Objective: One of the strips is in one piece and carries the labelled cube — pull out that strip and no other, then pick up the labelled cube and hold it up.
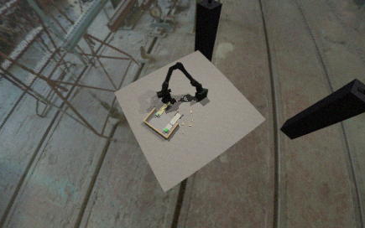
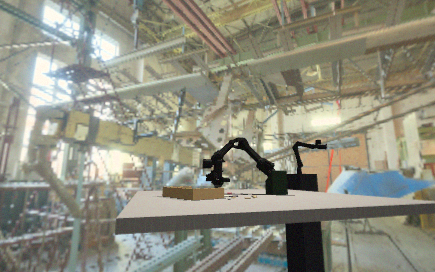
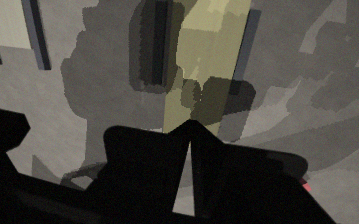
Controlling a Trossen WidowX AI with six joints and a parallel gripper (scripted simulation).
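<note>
The blue disc is 60 mm behind my gripper tip and 100 mm to the right of it.
</note>
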